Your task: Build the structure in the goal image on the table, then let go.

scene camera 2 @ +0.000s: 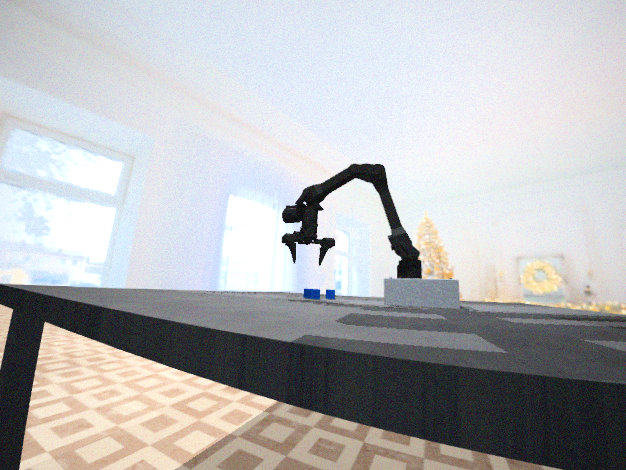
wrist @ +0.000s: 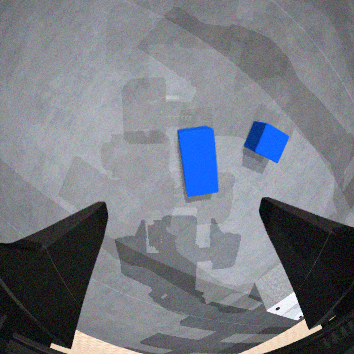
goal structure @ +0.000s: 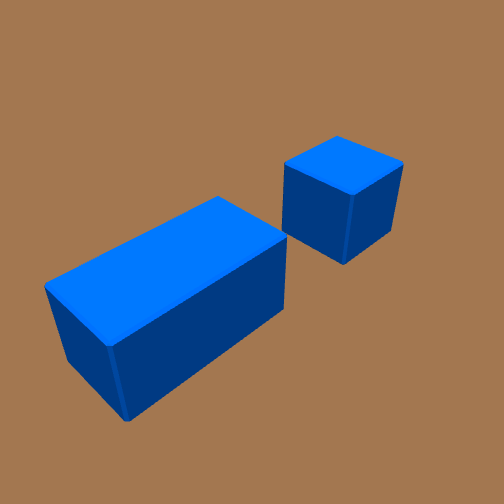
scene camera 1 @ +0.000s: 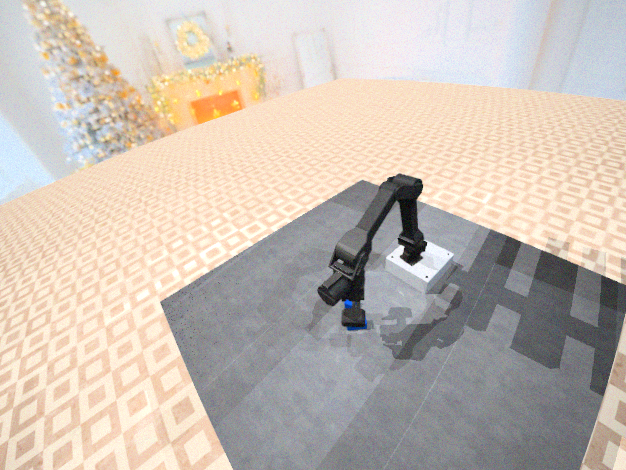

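Seen in the pictures: gripper, fingertip midpoint: (scene camera 2: pixel 307 264) (wrist: pixel 185 208); arm's base, origin of the base link: (scene camera 2: pixel 410 280) (scene camera 1: pixel 411 257).
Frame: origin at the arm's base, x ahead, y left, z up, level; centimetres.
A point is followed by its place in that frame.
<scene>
A long blue block (scene camera 1: pixel 356 327) {y 6.9, x 32.9, z -5.8 cm} (scene camera 2: pixel 311 293) {y 8.7, x 30.1, z -5.4 cm} (wrist: pixel 199 161) {y 5.6, x 32.2, z -3.9 cm} lies flat on the table. A smaller blue cube (scene camera 1: pixel 348 304) {y -1.0, x 30.0, z -4.1 cm} (scene camera 2: pixel 330 294) {y -0.3, x 27.8, z -5.5 cm} (wrist: pixel 271 143) {y -1.6, x 28.7, z -3.9 cm} sits apart from it, to its right in the wrist view and turned at an angle. My gripper (scene camera 2: pixel 307 263) {y 7.3, x 33.3, z 4.4 cm} (wrist: pixel 185 208) {y 7.3, x 33.3, z 4.4 cm} is open and empty, pointing down. It hangs above the table over the long block's area, with a clear height between the fingertips and the blocks in scene camera 2. In scene camera 1 the gripper hides part of both blocks.
The arm's white base box (scene camera 1: pixel 419 265) {y 4.7, x 0.8, z 0.0 cm} (scene camera 2: pixel 421 293) {y 10.6, x -4.8, z -3.8 cm} (wrist: pixel 287 306) {y 8.4, x 0.6, z 0.0 cm} stands on the grey table (scene camera 1: pixel 283 384) {y 8.0, x 61.9, z -7.2 cm} (scene camera 2: pixel 202 316) {y 62.3, x 9.2, z -7.1 cm}, to the right of the blocks in scene camera 2. Shadows of the arm fall across the table.
</scene>
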